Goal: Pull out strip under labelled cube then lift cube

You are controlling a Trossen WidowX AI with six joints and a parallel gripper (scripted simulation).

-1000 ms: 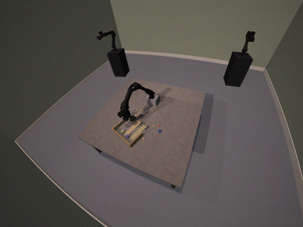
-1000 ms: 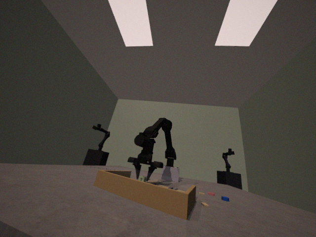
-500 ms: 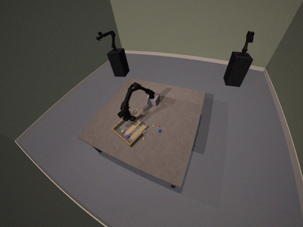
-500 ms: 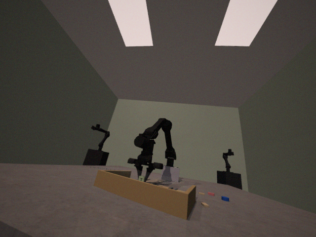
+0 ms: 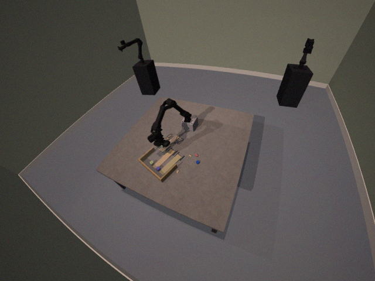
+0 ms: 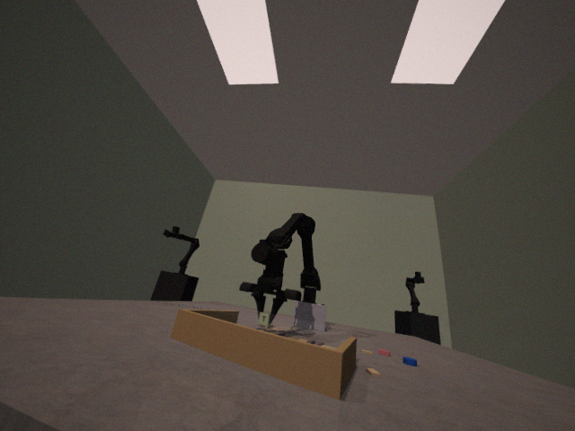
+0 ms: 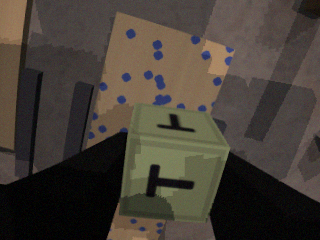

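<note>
Now: the strip 7 cm behind my gripper tip, 4 cm to the left of it and 3 cm below it. From my gripper tip the other things lie so: blue disc (10 cm ahead, 37 cm to the left, 3 cm below); then red piece (3 cm ahead, 34 cm to the left, 3 cm below); then tan bit (23 cm ahead, 22 cm to the left, 3 cm below).
</note>
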